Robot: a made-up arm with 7 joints.
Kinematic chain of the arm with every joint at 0, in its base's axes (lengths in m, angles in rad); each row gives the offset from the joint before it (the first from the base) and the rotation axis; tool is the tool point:
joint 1: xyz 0 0.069 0 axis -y
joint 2: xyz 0 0.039 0 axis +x
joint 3: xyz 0 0 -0.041 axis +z
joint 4: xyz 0 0 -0.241 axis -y
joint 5: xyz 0 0 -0.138 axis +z
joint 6: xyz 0 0 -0.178 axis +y
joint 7: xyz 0 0 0 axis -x
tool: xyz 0 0 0
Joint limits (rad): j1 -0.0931..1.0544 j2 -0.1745..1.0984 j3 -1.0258..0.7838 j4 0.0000..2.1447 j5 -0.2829..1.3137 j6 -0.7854..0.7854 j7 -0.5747..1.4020
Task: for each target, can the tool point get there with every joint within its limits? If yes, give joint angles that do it. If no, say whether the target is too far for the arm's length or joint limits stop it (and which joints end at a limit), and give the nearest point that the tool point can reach.
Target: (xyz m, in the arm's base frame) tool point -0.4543 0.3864 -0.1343
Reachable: no: joint limits stop it (at a limit: joint 1, joint 4) | nearest point -0.0297 0.6135 -0.3181 | short by 0.515 m
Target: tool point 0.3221 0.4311 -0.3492
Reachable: yes | joints 0.4435 0.7854 -0.5794 0.5629 0.1179 0.1119 -0.3031
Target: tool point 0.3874 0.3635 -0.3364
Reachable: yes | joints 0.5910 0.6740 -0.6838 0.5800 0.3827 0.6358 0.4878
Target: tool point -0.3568 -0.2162 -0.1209
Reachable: no: joint limits stop it (at a limit: joint 1, joint 3, joint 4) | nearest point 0.1269 -0.1201 -0.1203 | short by 0.493 m
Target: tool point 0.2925 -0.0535 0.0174
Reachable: yes | joints 0.6793 0.0470 -0.6175 1.9587 -0.1562 -0.2581 1.1031
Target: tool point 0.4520 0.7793 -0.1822
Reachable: no: too far | nearest point 0.3210 0.5916 -0.1394 | short by 0.233 m
